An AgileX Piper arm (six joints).
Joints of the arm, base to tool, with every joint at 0 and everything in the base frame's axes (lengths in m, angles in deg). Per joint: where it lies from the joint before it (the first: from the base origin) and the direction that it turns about. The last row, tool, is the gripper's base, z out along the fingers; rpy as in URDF.
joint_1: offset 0 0 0.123 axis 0 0 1
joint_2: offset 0 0 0 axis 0 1 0
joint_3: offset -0.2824 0 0.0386 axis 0 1 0
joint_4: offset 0.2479 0 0.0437 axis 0.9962 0 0.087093
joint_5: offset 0 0 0 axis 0 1 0
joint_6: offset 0.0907 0 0.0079 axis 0.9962 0 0.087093
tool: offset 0 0 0 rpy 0 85.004 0
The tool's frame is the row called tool.
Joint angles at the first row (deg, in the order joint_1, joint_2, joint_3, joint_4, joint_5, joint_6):
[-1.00 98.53 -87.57 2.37 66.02 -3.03]
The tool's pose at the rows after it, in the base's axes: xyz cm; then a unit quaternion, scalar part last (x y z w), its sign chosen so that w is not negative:
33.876, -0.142, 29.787, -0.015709, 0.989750, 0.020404, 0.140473
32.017, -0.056, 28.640, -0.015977, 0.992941, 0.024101, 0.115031
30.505, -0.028, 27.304, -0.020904, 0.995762, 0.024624, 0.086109
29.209, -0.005, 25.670, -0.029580, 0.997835, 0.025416, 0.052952
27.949, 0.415, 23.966, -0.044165, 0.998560, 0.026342, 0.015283
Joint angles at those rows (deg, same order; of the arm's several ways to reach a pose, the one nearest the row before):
[-1.01 94.85 -81.24 3.13 65.34 -3.73]
[-1.00 92.21 -75.65 3.50 65.35 -3.94]
[-1.00 90.58 -70.90 3.50 65.58 -4.59]
[-1.00 89.84 -66.43 3.50 65.69 -5.68]
[-0.16 89.61 -62.25 3.39 66.06 -6.56]

